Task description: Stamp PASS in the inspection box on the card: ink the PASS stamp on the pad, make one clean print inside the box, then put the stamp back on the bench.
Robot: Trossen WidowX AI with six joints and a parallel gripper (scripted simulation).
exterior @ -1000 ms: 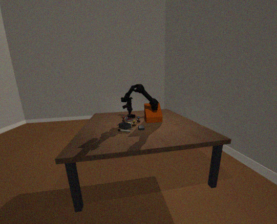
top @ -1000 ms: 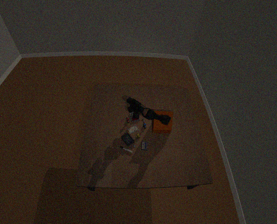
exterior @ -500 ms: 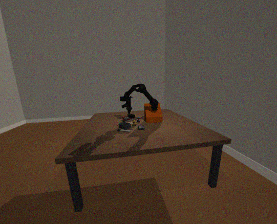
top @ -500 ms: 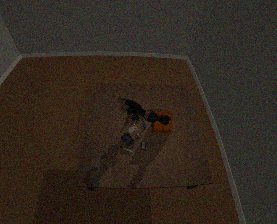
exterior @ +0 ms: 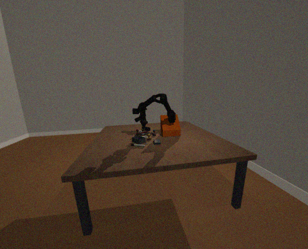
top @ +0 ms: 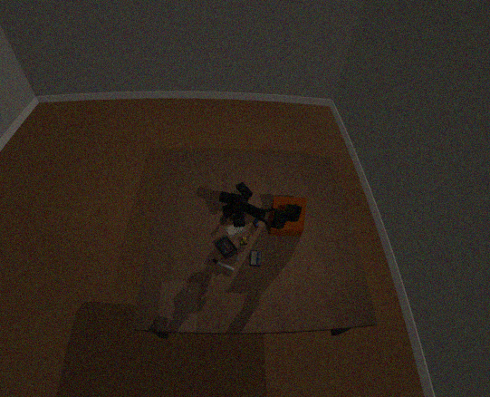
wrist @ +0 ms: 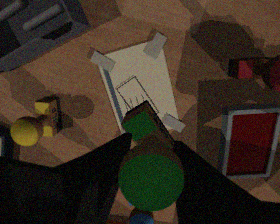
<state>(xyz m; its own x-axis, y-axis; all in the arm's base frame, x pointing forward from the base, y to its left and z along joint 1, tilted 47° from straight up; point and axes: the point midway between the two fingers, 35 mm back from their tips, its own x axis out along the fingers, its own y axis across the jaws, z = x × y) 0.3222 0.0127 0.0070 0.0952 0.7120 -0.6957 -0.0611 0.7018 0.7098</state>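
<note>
Right now my gripper tip is 10 cm above the white card, 1 cm to the right of it and 1 cm short of it. The rest, counted from my gripper tip: yellow-topped stamp 11 cm to the left, 7 cm below, 4 cm behind; green-knobbed stamp right at my gripper tip; red-knobbed stamp 9 cm to the right, 7 cm below, 6 cm ahead.
</note>
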